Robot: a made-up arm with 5 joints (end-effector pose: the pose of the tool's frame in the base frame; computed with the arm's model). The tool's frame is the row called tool. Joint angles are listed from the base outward.
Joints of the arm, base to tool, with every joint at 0 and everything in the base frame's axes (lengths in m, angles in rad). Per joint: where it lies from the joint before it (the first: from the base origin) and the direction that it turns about. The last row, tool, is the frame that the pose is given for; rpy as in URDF.
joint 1: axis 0 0 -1 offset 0.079 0.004 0.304
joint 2: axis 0 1 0 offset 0.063 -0.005 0.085
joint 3: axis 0 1 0 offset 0.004 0.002 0.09
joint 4: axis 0 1 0 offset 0.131 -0.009 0.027
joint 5: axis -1 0 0 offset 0.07 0.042 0.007
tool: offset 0 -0.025 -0.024 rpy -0.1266 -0.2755 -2.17
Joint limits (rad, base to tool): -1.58..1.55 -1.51..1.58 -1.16..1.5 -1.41..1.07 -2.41..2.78
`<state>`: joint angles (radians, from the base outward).
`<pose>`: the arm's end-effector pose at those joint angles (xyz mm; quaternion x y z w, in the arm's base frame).
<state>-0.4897 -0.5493 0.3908 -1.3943 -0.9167</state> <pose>215.9 115.3 584.7 0.5982 0.0875 -0.3563 0.7124</pose>
Working (the frame after each row of the table, in the pose's form):
after joint 1: 79.0 4.0 304.0 0.0000 0.0000 0.2424 0.9702
after joint 2: 136.9 29.2 389.0 0.0657 -0.2631 0.2333 0.9338
after joint 3: 97.6 10.5 467.8 0.0192 -0.0768 0.2416 0.9671
after joint 4: 212.2 61.4 515.2 0.1699 -0.6798 0.1729 0.6922
after joint 5: 187.4 95.8 585.3 0.4586 -0.5331 0.4559 0.5456

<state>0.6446 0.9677 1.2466 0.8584 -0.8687</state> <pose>106.9 23.3 338.5 0.6025 -0.7149 -0.0315 0.3534</pose>
Working (the frame after each row of the table, in the pose's form):
after joint 1: 79.0 4.0 304.0 0.0000 0.0000 -0.3167 0.9485
after joint 2: 126.4 -37.9 389.0 0.1473 0.4412 -0.2804 0.8396
after joint 3: 188.6 -82.2 436.8 0.2833 0.8484 -0.1417 0.4242
after joint 4: 137.6 -55.1 315.8 0.3166 0.9479 -0.0109 0.0327
after joint 5: 107.4 20.1 304.0 -0.3009 -0.8553 0.4088 0.1036

